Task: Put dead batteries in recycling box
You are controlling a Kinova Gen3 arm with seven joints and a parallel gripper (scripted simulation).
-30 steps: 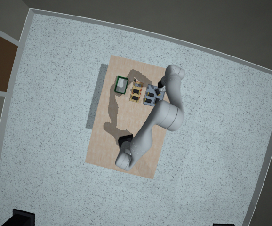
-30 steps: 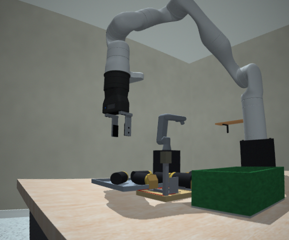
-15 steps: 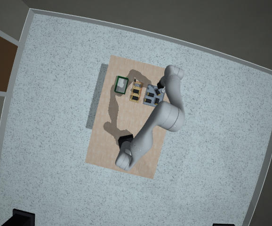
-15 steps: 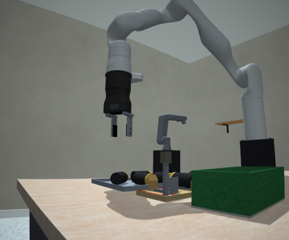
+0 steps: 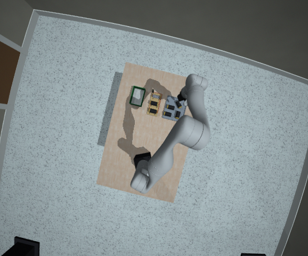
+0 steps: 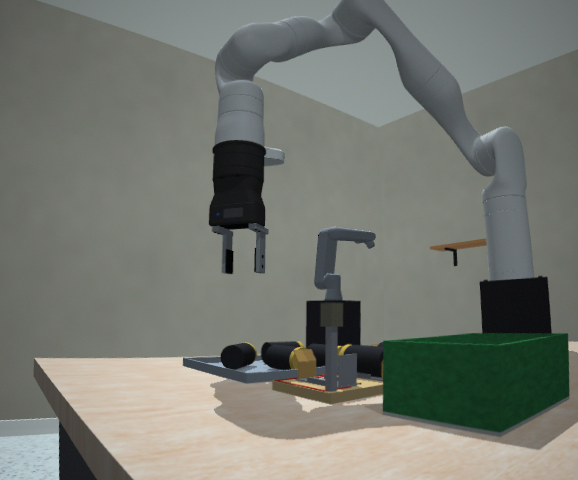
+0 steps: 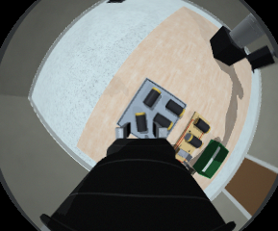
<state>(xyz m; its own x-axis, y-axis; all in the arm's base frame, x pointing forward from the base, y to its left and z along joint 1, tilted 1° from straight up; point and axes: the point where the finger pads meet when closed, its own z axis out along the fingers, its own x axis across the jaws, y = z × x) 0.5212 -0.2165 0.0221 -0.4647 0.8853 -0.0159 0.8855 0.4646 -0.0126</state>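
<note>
The grey tray is 4 cm behind my hand, 2 cm to the left of it and 15 cm below it. The rest, counted from my hand: green recycling box 2 cm ahead, 36 cm to the left, 14 cm below.
</note>
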